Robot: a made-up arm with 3 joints. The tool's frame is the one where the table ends. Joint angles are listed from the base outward.
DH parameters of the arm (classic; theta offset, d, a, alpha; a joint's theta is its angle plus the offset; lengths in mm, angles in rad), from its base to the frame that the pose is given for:
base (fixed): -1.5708 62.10 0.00 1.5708
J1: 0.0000 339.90 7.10 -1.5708
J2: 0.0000 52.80 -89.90 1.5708
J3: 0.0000 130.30 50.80 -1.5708
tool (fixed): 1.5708 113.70 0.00 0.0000
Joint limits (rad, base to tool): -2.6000..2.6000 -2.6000..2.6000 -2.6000..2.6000
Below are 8 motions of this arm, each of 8 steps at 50 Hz.
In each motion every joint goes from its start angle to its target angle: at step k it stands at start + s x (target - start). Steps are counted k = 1, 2, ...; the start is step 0. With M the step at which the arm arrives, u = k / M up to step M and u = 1 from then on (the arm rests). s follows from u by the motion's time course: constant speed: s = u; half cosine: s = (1 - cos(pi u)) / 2; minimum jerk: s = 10 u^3 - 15 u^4 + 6 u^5.
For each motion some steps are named. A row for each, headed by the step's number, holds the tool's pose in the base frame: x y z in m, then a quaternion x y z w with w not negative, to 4 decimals.
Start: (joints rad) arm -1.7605 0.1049 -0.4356
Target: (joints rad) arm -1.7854 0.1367 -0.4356
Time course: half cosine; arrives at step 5
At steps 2, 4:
2: -0.4688 -0.1266 0.0099 0.8908 -0.0358 0.0455 0.4507
4: -0.4685 -0.1254 0.0059 0.8934 -0.0417 0.0522 0.4443

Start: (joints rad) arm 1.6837 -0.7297 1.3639
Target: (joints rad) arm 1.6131 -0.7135 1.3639
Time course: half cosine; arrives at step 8
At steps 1, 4, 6, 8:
1: -0.3100 0.1007 -0.1724 -0.9332 -0.0563 -0.3521 0.0451
4: -0.3117 0.1083 -0.1692 -0.9337 -0.0500 -0.3495 0.0604
6: -0.3130 0.1140 -0.1665 -0.9338 -0.0453 -0.3474 0.0722
8: -0.3136 0.1164 -0.1654 -0.9339 -0.0434 -0.3465 0.0770

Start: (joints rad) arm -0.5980 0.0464 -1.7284
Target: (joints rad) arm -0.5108 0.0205 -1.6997
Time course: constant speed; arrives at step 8
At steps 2, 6, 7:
2: -0.4695 -0.0149 0.0352 0.9121 0.0108 0.0168 0.4096
6: -0.4697 -0.0162 0.0375 0.8999 0.0075 0.0112 0.4359
7: -0.4698 -0.0165 0.0381 0.8967 0.0066 0.0099 0.4424

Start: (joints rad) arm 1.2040 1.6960 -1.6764
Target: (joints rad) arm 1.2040 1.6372 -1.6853
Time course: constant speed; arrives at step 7
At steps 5, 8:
5: -0.3117 -0.0583 0.1849 0.1605 0.7299 0.0935 0.6578
8: -0.3140 -0.0587 0.1852 0.1628 0.7244 0.0919 0.6636

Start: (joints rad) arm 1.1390 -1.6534 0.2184
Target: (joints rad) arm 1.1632 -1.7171 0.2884
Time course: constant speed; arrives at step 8
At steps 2, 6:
2: -0.2603 0.2075 0.0288 -0.4276 -0.3254 -0.6658 0.5176
6: -0.2522 0.2065 0.0295 -0.4319 -0.3223 -0.6791 0.4984

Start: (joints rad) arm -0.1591 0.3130 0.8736
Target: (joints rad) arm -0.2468 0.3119 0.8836
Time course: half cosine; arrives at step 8
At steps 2, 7, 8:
2: -0.5084 0.0609 0.2398 -0.3402 -0.0779 0.1349 0.9274
7: -0.5086 0.0491 0.2435 -0.3106 -0.0830 0.1313 0.9378
8: -0.5086 0.0486 0.2437 -0.3092 -0.0832 0.1312 0.9382

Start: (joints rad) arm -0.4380 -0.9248 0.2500
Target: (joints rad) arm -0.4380 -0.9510 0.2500
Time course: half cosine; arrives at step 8
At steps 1, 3, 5, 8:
1: -0.3633 0.0509 0.2798 0.0840 0.1506 -0.4204 0.8908
3: -0.3622 0.0510 0.2798 0.0838 0.1517 -0.4234 0.8892
5: -0.3608 0.0512 0.2799 0.0836 0.1532 -0.4276 0.8870
8: -0.3596 0.0514 0.2800 0.0834 0.1544 -0.4310 0.8851

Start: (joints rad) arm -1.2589 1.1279 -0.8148
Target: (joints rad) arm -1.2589 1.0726 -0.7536
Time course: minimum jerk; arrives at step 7
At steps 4, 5, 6, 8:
4: -0.3767 -0.1350 -0.0360 0.7269 -0.1242 0.5046 0.4490
5: -0.3789 -0.1362 -0.0348 0.7265 -0.1264 0.4986 0.4556
6: -0.3800 -0.1369 -0.0341 0.7263 -0.1275 0.4954 0.4592
8: -0.3802 -0.1370 -0.0340 0.7262 -0.1277 0.4947 0.4599

